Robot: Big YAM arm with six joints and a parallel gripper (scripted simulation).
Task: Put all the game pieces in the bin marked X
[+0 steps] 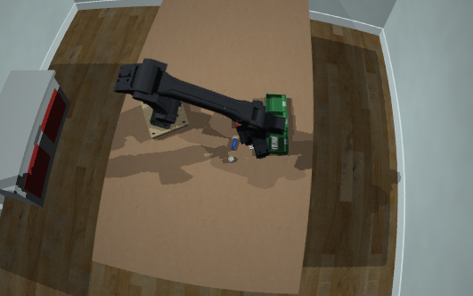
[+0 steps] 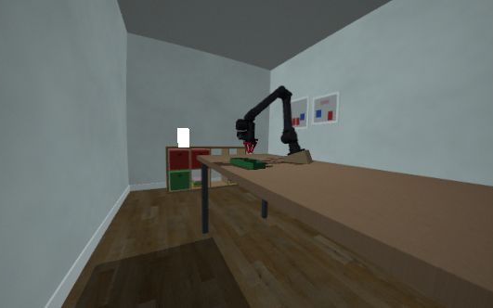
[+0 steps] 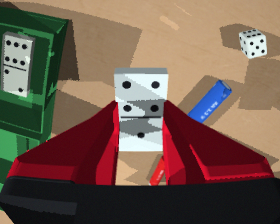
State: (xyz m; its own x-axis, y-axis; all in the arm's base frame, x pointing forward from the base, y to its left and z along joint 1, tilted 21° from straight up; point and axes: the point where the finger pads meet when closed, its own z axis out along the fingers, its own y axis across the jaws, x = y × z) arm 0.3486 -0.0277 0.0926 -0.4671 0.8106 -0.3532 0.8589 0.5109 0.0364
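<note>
Right now the white domino-like piece is right at my hand. Round my hand: small red piece 7 cm behind, 10 cm to the left, 6 cm below; white die 6 cm behind, 6 cm to the right, 6 cm below; blue cylinder 6 cm behind, 1 cm to the left, 6 cm below.
</note>
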